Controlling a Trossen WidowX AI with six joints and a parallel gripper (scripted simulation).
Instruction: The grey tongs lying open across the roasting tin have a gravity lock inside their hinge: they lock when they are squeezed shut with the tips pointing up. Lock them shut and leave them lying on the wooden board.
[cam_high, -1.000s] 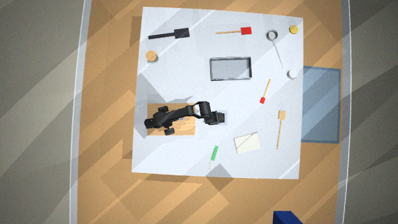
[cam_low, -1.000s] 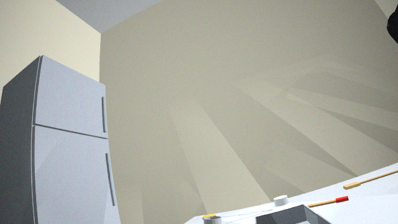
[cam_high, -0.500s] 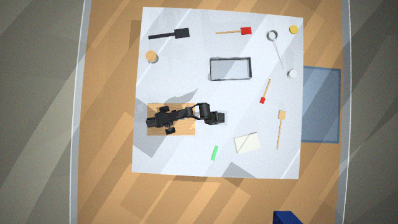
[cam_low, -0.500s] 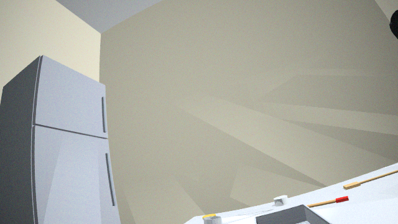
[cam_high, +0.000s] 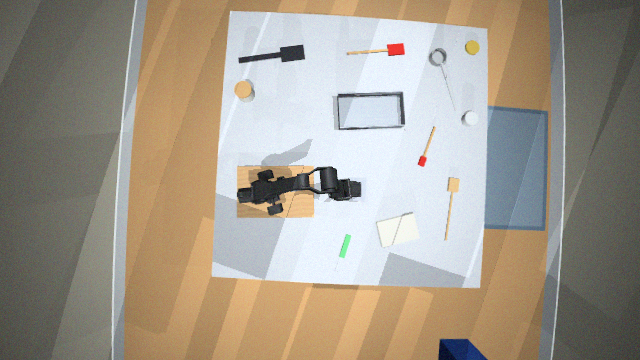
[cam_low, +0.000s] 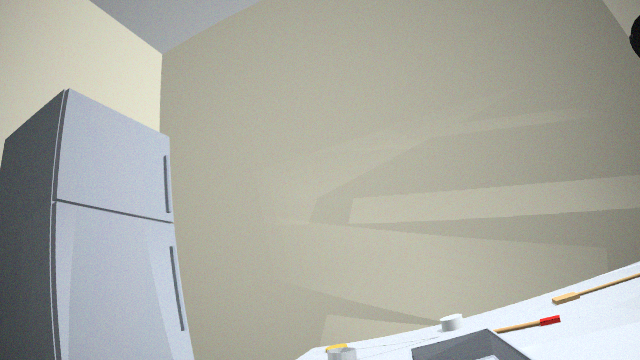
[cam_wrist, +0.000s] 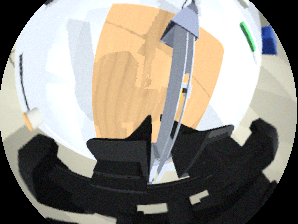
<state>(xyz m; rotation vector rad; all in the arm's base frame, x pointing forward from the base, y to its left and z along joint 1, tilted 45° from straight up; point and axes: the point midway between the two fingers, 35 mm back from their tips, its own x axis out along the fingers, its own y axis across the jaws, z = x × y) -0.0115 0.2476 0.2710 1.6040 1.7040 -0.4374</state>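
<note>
Right now the wooden board is 4 cm below my gripper tip. From my gripper tip the other things lie so: cream block: 57 cm to the right, 18 cm behind, 3 cm below; green-handled tool: 31 cm to the right, 30 cm behind, 4 cm below; roasting tin: 44 cm to the right, 38 cm ahead, 2 cm below.
</note>
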